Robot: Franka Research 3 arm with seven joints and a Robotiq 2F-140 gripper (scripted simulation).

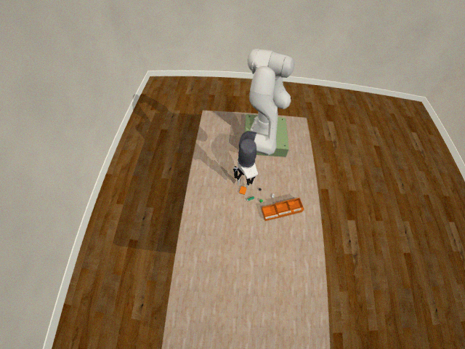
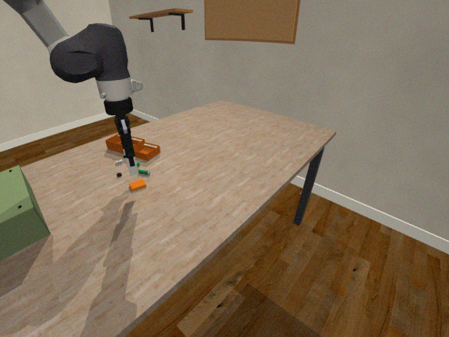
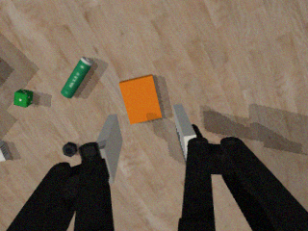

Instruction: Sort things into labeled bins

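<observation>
Right now my hand is 10 cm above the orange block. From my hand the other things lie so: small green cube (6 cm ahead, 13 cm to the left, 9 cm below); then small black piece (2 cm behind, 11 cm to the left, 10 cm below); then green battery (6 cm ahead, 6 cm to the left, 10 cm below).
</observation>
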